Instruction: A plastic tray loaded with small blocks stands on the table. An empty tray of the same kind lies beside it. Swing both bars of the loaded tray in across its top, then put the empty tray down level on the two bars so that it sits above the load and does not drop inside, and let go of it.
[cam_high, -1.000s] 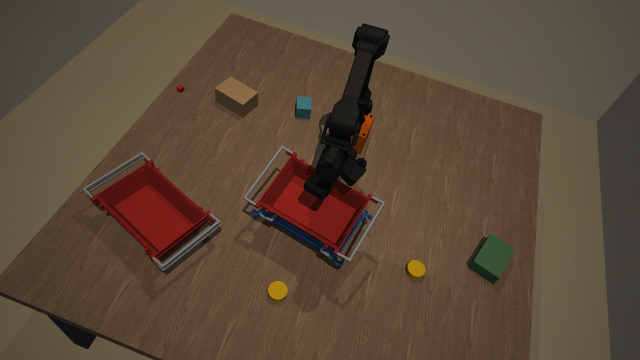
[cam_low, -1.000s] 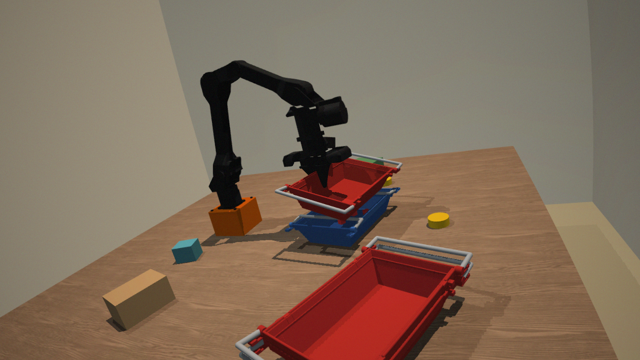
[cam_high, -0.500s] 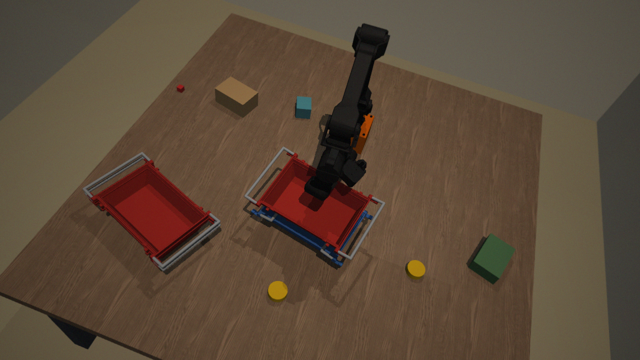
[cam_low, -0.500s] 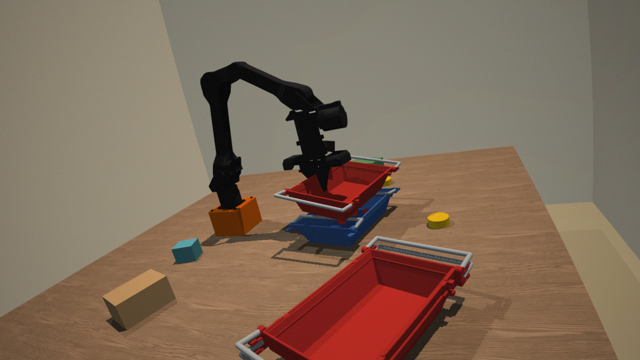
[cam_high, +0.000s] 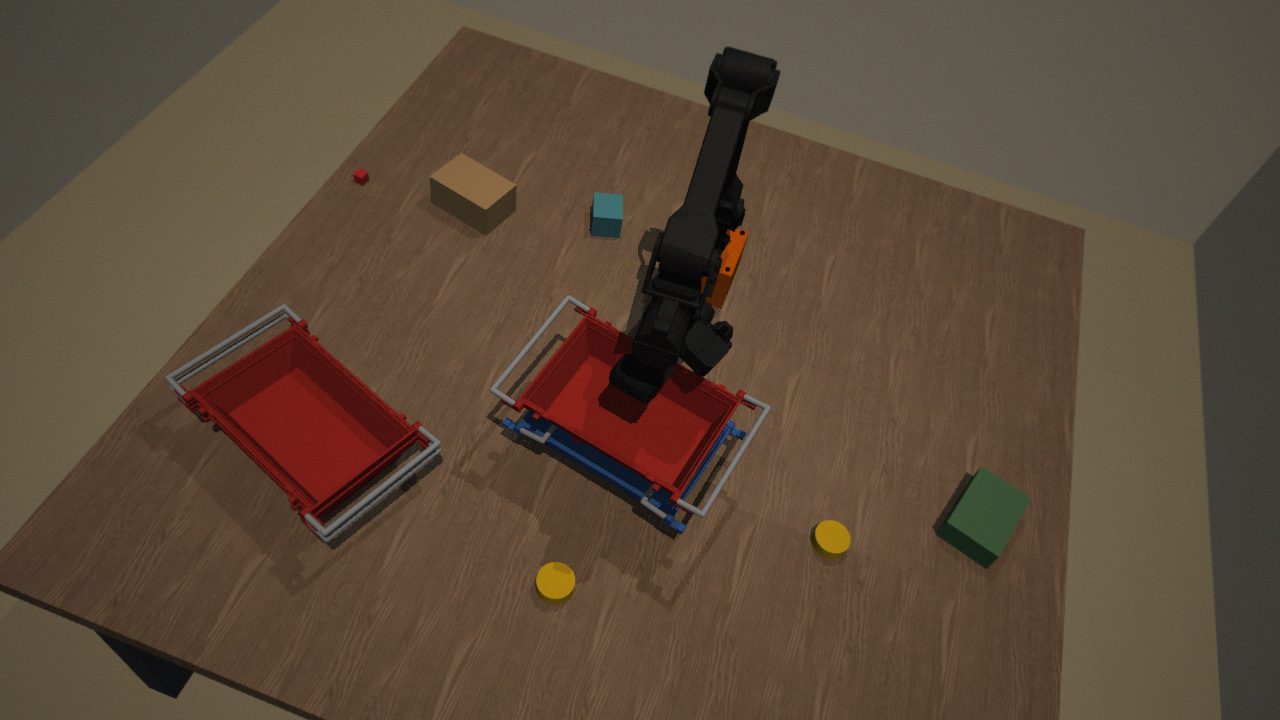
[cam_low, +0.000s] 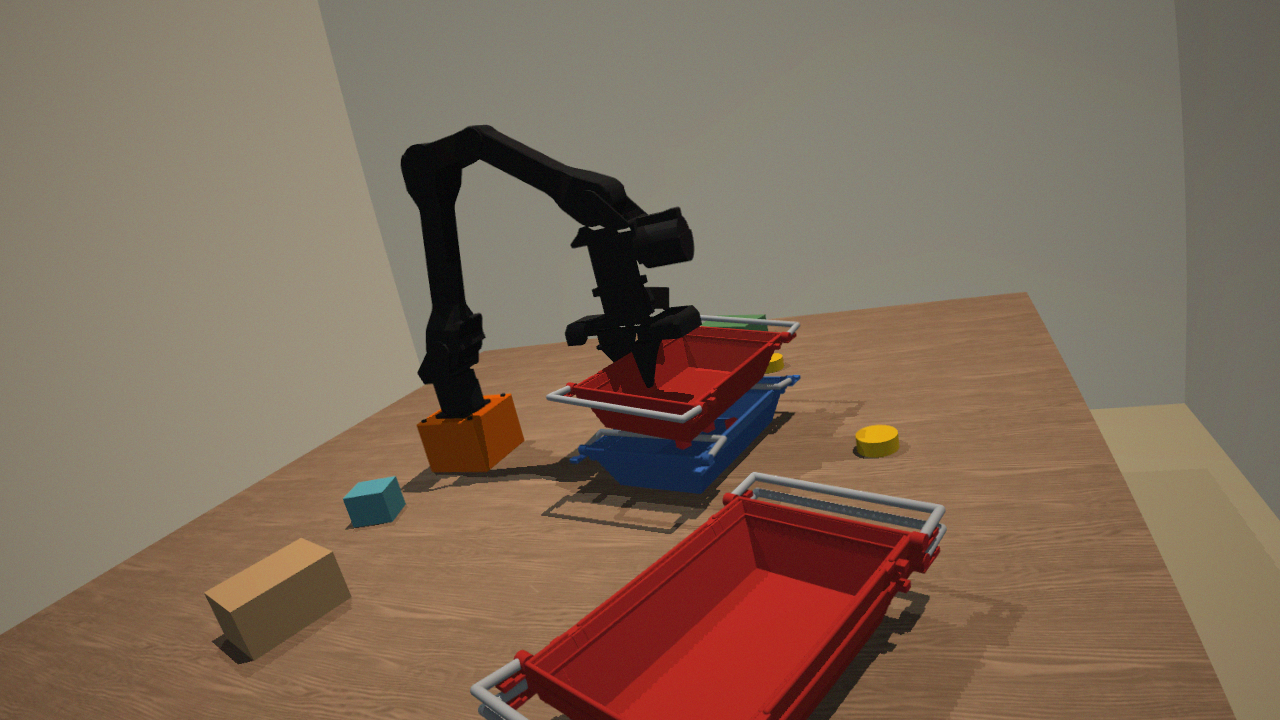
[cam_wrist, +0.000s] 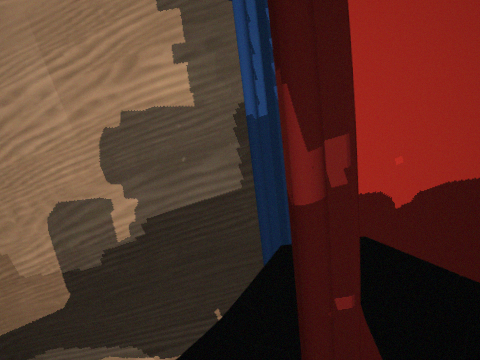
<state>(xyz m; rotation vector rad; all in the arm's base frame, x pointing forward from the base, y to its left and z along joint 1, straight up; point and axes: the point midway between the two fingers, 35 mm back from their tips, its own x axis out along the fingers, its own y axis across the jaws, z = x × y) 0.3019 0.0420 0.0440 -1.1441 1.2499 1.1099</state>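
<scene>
The red tray lies 7 cm ahead of my gripper tip, 3 cm above it and 1 cm to the right of it. The rest, counted from my gripper tip: teal cube (33 cm behind, 23 cm to the right, 7 cm below); then green box (50 cm to the left, 7 cm below, 7 cm behind); then tan box (44 cm to the right, 25 cm behind, 6 cm below).
</scene>
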